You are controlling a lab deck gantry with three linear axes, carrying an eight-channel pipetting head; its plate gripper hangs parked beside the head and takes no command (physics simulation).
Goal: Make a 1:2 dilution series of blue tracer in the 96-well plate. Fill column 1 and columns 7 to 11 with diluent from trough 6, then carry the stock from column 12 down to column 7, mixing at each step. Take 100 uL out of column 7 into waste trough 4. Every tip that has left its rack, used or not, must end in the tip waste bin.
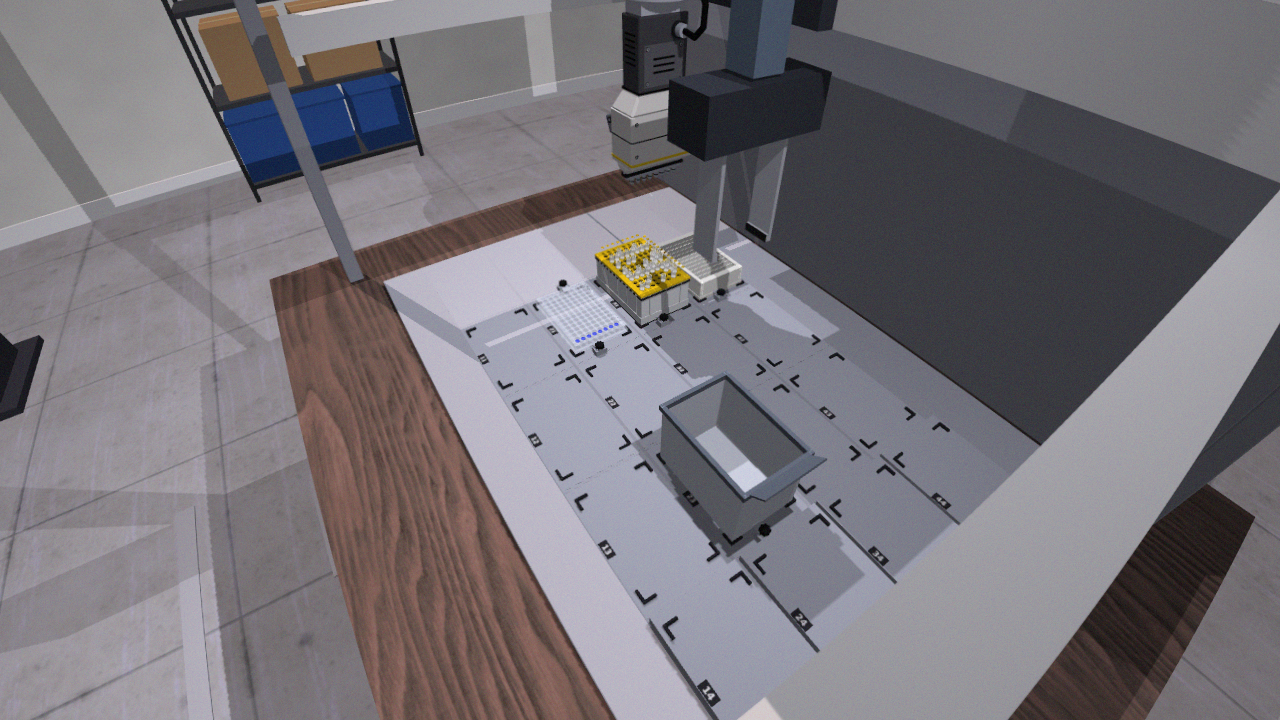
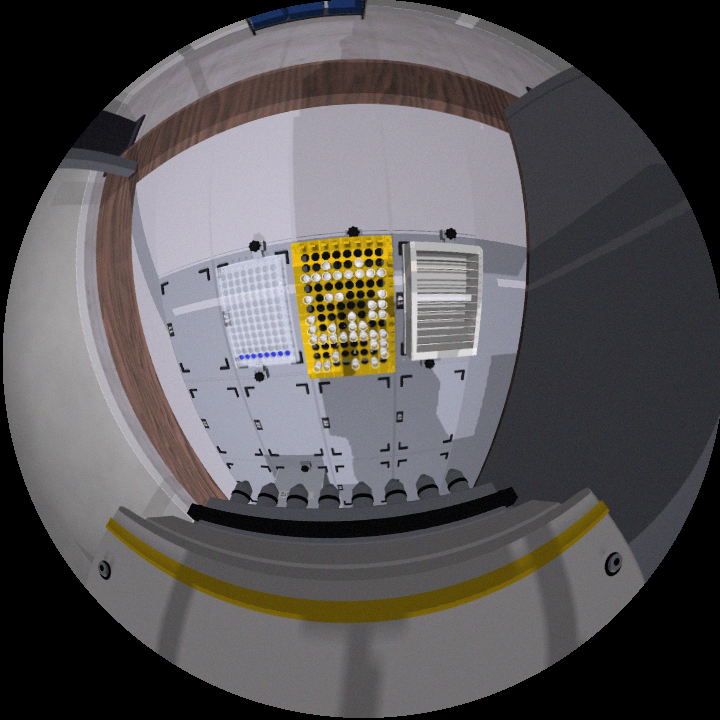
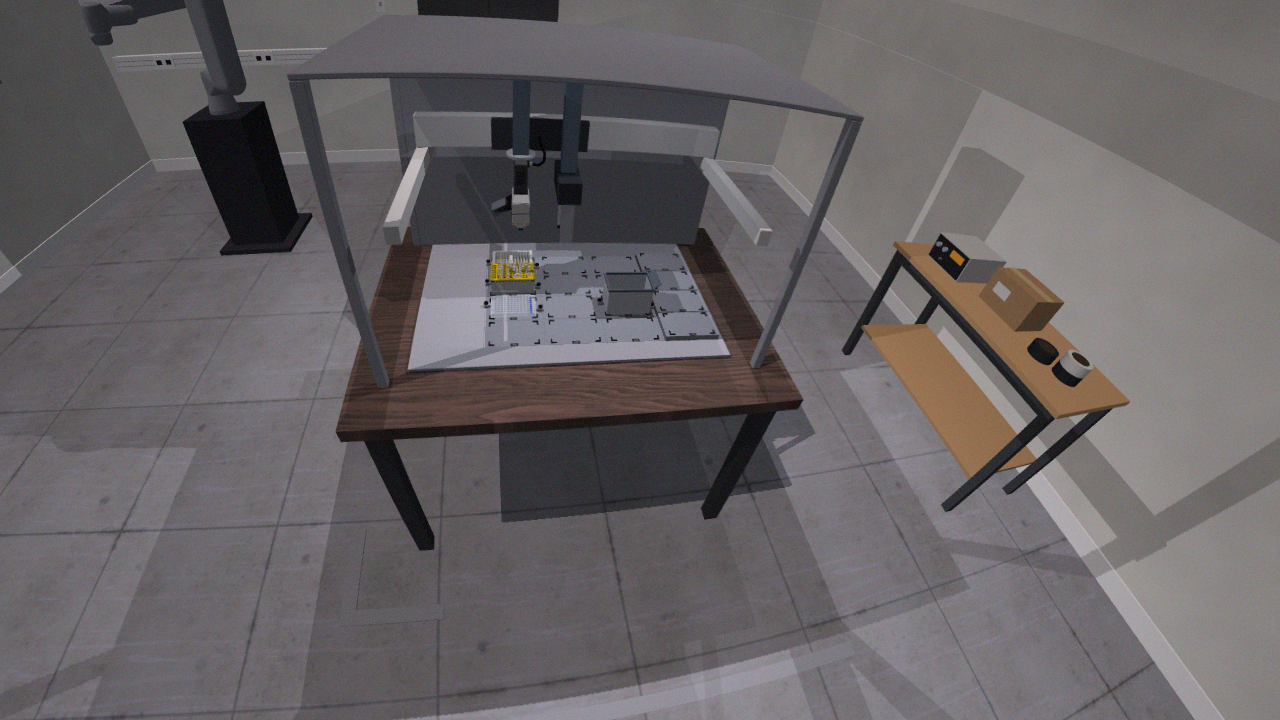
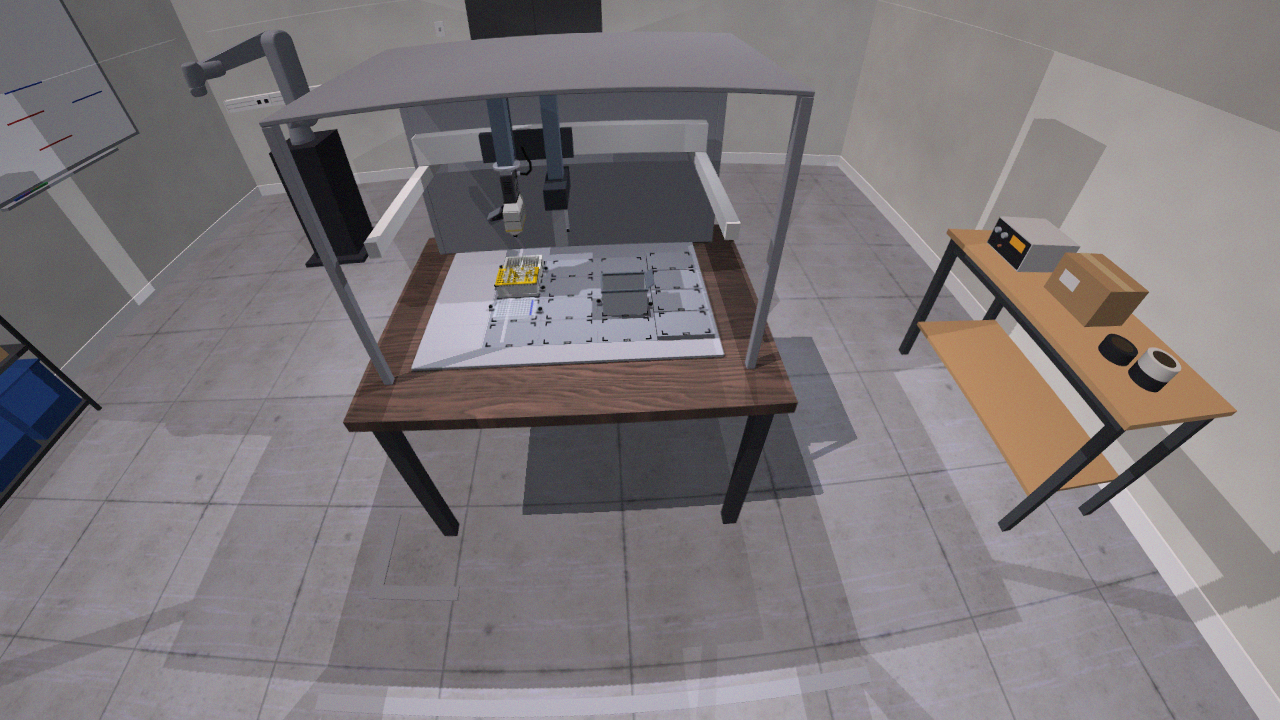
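Note:
The pipetting head [image 1: 646, 129] [image 3: 520, 207] [image 4: 512, 214] hangs high behind the tip rack; its nozzles [image 2: 345, 495] are bare. The parked plate gripper [image 1: 733, 247] has its fingers apart with nothing held. The yellow tip rack [image 1: 662, 306] [image 2: 342, 245] [image 3: 512, 288] [image 4: 517, 291] holds scattered tips among many empty holes. The 96-well plate [image 1: 577, 308] [image 2: 261, 362] [image 3: 511, 306] shows blue in one end column; the other wells look colourless. The white trough block [image 1: 716, 286] [image 2: 446, 247] stands beside the rack; its liquids cannot be made out. The grey waste bin [image 1: 702, 470] [image 3: 628, 297] [image 4: 623, 297] shows no tips inside.
The deck [image 1: 537, 385] has marked positions and black locating knobs. A dark back panel [image 1: 939, 241] stands behind it. Frame posts [image 3: 340, 241] [image 3: 810, 241] rise at the front corners. A side table [image 3: 1083, 394] with boxes stands to the right.

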